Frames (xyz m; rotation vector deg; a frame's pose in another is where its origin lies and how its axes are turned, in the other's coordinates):
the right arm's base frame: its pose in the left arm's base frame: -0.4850 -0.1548 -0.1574 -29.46 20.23 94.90
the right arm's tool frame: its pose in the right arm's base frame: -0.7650 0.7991 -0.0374 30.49 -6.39 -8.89
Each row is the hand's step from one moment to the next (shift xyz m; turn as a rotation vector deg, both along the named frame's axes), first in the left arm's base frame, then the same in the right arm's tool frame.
Working: the left arm's base frame: its pose in the right arm's tool frame: 0.9965 -0.9280 0.6979 2.72 -36.11 -78.04

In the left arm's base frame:
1: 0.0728 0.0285 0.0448 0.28 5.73 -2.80
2: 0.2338 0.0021 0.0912 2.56 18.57 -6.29
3: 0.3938 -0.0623 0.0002 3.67 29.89 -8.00
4: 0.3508 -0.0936 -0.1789 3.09 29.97 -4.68
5: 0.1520 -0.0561 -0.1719 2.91 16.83 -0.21
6: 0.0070 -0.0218 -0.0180 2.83 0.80 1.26
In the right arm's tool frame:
1: 0.0106 -0.0457 0.0769 6.38 0.18 -0.02
2: -0.0224 -0.1845 0.1686 19.56 -0.05 2.92
3: -0.0281 -0.3757 0.1305 30.50 1.02 6.29
4: 0.0207 -0.4014 -0.0480 29.05 2.64 8.87
5: 0.0372 -0.2080 -0.1056 15.32 1.19 7.46
6: -0.0109 -0.0173 -0.0207 0.35 -2.00 2.47

